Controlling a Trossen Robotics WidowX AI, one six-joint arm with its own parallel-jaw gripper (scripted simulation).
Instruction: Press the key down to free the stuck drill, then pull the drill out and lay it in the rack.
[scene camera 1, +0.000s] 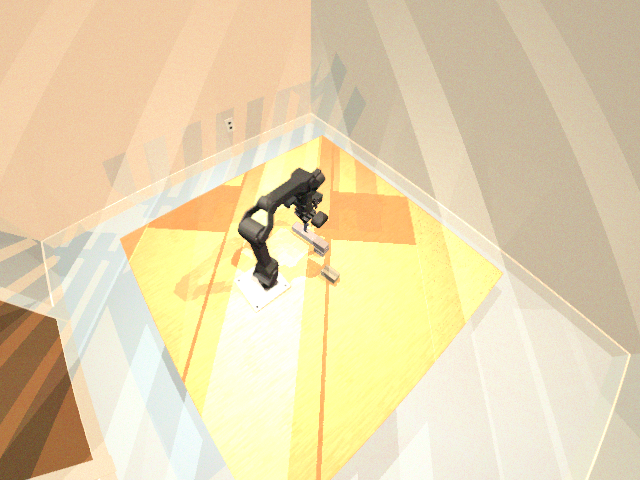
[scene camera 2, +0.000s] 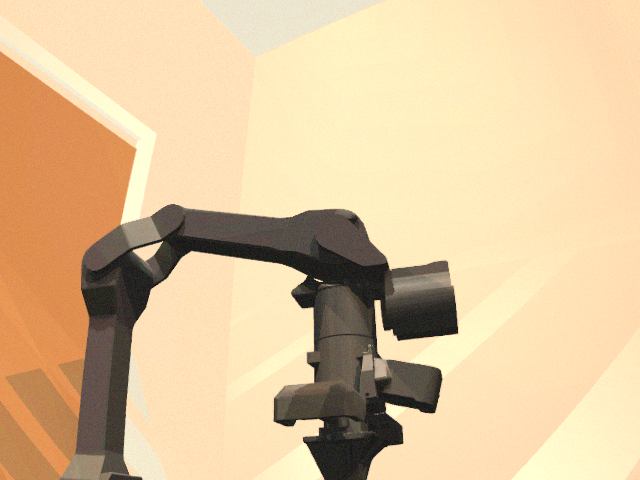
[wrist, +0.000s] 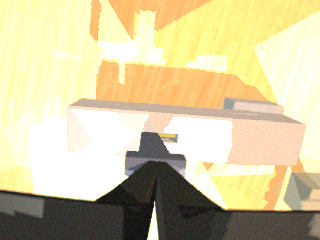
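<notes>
My gripper (scene camera 1: 305, 222) is visible, also in the wrist view (wrist: 156, 170). A key (wrist: 152, 148) is visible; in scene camera 2 the key is out of frame.
</notes>
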